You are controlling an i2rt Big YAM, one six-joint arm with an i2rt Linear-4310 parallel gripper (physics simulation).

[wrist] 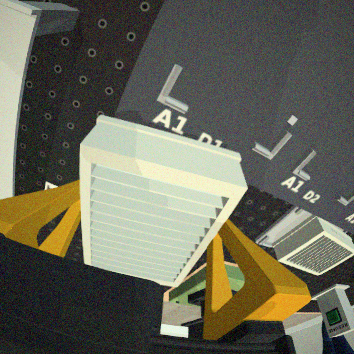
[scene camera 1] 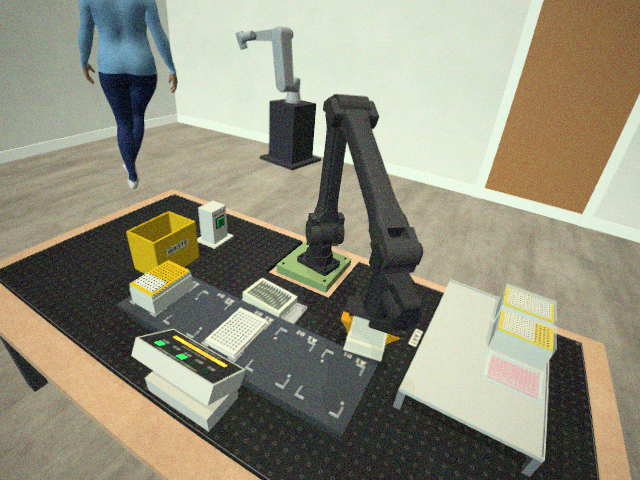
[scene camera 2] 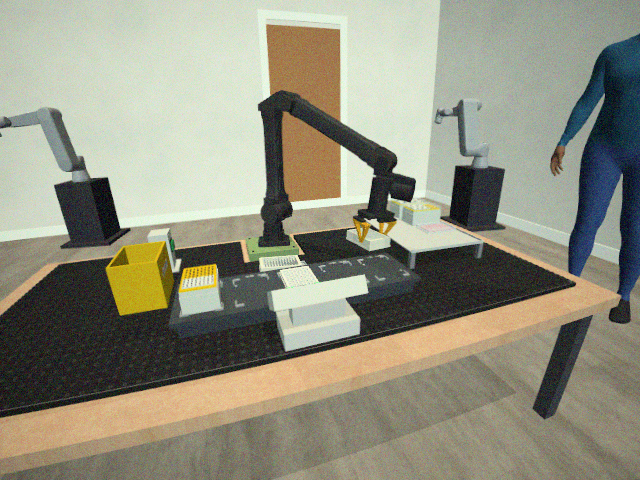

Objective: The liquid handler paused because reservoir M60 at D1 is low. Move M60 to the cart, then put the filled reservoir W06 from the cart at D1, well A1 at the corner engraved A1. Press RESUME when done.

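Places are measured from the arm's base along level axes (x ahead, y left, z up), in metres.
Where they show: gripper, fingertip midpoint: (wrist: 152,201) (scene camera 1: 366,337) (scene camera 2: 371,240); arm's base, link origin: (scene camera 1: 318,263) (scene camera 2: 274,242).
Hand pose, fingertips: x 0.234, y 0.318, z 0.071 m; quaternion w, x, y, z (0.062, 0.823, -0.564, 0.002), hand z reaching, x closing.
Each offset is from my fingertips to the centre of the thing. "spot": to the spot under its first point. Level surfaces: height alone.
My gripper (scene camera 1: 369,330) (scene camera 2: 373,237) (wrist: 152,201) is shut on a white slotted reservoir @(0.003 m up, 0.018 m back, 0.007 m right) (scene camera 1: 366,342) (scene camera 2: 379,242) (wrist: 150,170), held above the back edge of the dark deck @(0.039 m down) (scene camera 1: 320,372) (wrist: 225,75), near D1. Its label is not readable, so I cannot tell whether it is M60 or W06. The engraved A1 @(spot: 0.039 m down, 0.037 m ahead, 0.014 m left) (wrist: 170,121) and corner brackets of D1 show bare beyond it in the wrist view. A second slotted reservoir @(0.060 m down, 0.007 m ahead, 0.299 m right) (scene camera 1: 269,297) (scene camera 2: 279,262) (wrist: 317,250) stands behind the deck, its label unreadable. The white cart @(0.054 m down, 0.185 m back, 0.231 m left) (scene camera 1: 449,351) (scene camera 2: 439,240) (wrist: 12,75) stands beside the gripper.
Two tip boxes @(0.031 m up, 0.247 m back, 0.292 m left) (scene camera 1: 527,328) and a pink plate @(0.020 m down, 0.140 m back, 0.305 m left) (scene camera 1: 514,375) stand on the cart. The deck bears a white well plate @(0.032 m down, 0.165 m ahead, 0.249 m right) (scene camera 1: 237,330) and a tip box @(0.007 m down, 0.208 m ahead, 0.493 m right) (scene camera 1: 160,289). A tilted panel @(spot: 0.042 m up, 0.322 m ahead, 0.202 m right) (scene camera 1: 188,361), a yellow waste bin @(0.020 m down, 0.090 m ahead, 0.677 m right) (scene camera 1: 162,242) and a white post with a green button @(0.022 m down, 0.106 m back, 0.691 m right) (scene camera 1: 212,223) stand around it.
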